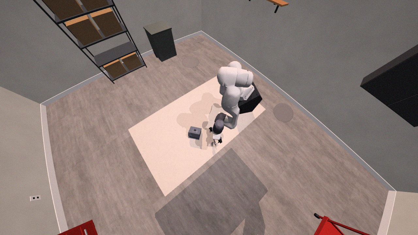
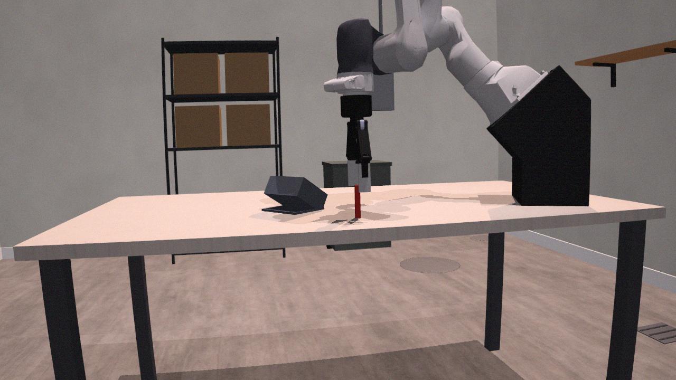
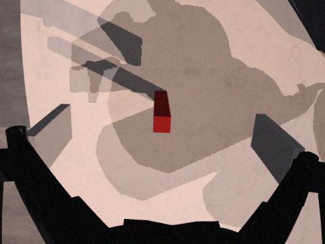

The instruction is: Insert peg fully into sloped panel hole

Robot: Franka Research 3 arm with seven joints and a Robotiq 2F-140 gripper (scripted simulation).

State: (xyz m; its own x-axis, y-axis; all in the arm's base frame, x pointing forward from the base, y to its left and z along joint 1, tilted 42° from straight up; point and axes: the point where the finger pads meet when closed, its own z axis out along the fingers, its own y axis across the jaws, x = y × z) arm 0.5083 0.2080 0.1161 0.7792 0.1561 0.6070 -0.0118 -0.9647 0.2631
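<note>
Right now the red peg is 4 cm below my hand.
</note>
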